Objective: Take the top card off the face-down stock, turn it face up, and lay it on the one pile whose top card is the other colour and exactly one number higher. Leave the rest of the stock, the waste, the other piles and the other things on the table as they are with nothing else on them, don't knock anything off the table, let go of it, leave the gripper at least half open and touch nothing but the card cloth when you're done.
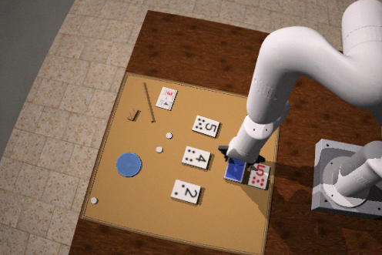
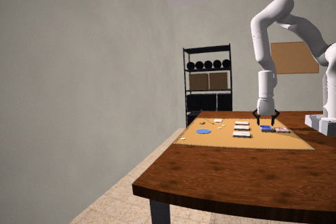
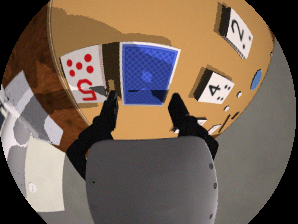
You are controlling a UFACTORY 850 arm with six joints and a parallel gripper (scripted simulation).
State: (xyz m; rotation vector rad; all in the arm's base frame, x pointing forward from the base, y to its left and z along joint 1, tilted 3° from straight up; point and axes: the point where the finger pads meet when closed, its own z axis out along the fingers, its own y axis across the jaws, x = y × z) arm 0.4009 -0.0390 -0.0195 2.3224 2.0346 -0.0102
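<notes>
The blue-backed card lies 3 cm to the left of my hand and 2 cm below it. Round my hand: tan card cloth (17 cm ahead, 5 cm below, 1 cm to the left).
</notes>
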